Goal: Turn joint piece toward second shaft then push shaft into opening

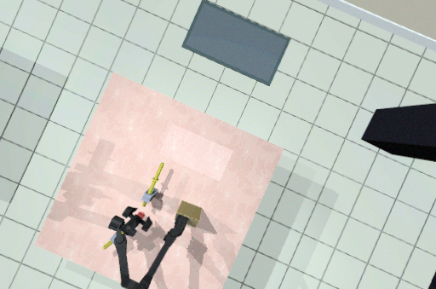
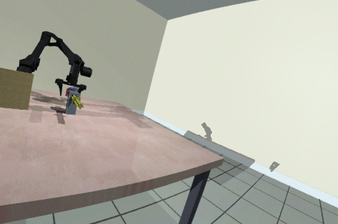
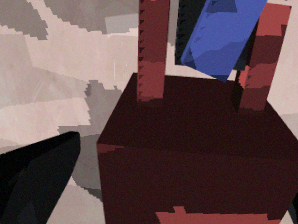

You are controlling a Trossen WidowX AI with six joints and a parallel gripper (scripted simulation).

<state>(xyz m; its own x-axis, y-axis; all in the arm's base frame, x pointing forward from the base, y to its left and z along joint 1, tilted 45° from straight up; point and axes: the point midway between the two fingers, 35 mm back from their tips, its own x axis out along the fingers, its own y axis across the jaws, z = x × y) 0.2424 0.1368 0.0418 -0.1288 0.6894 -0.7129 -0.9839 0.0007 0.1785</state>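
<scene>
Now: the red joint piece 30 mm above my gripper tip and 20 mm to the left of it.
</scene>
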